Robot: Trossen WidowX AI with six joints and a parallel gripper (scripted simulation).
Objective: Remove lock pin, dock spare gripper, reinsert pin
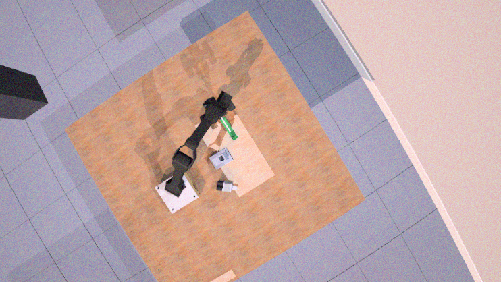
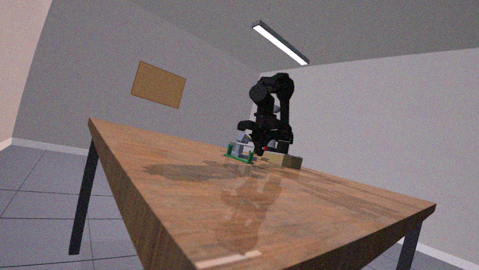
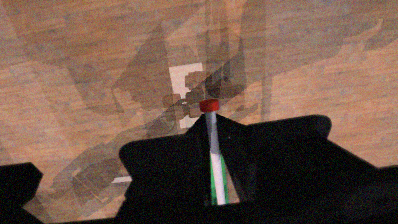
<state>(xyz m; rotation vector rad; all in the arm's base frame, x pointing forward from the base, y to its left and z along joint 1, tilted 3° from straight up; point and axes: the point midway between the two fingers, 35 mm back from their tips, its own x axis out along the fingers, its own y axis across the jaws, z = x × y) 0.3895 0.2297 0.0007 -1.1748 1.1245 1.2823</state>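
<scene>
Now: gripper tip 10 cm to the left of the green pin cradle and 1 cm above it. From my gripper tip the other things lie so: spare gripper (16 cm behind, 38 cm to the right, 1 cm below); then socket (11 cm behind, 22 cm to the right, 2 cm above).
</scene>
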